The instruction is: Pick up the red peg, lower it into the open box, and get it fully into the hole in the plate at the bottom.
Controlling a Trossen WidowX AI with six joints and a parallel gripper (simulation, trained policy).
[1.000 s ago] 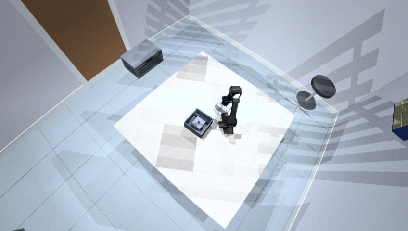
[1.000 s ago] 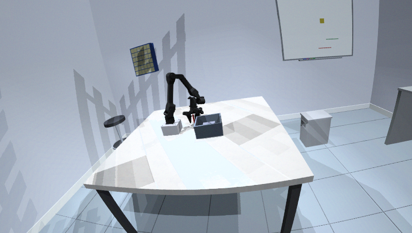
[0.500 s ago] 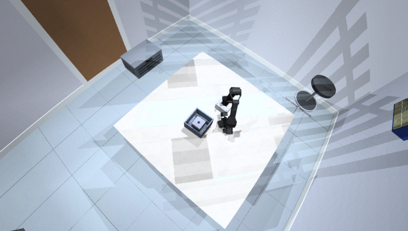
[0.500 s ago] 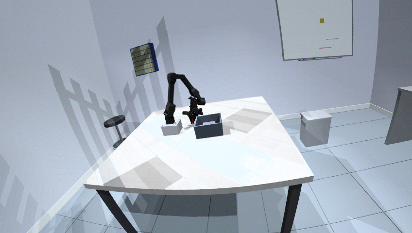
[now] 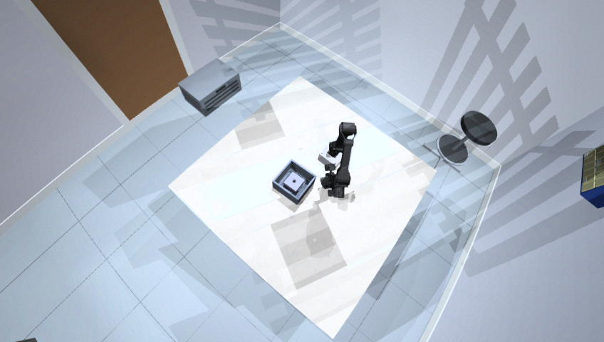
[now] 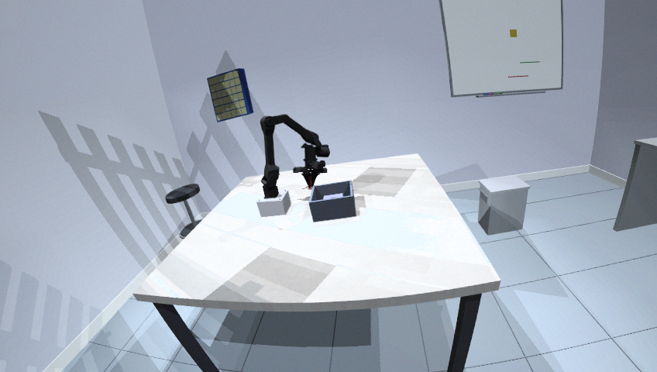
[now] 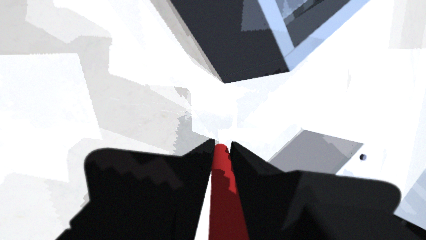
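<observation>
Now: the grey box 15 cm to the right of my gripper tip, 12 cm ahead of it and 4 cm below it. From my gripper tip the other things lie so: red peg (3 cm above, 2 cm to the left).
</observation>
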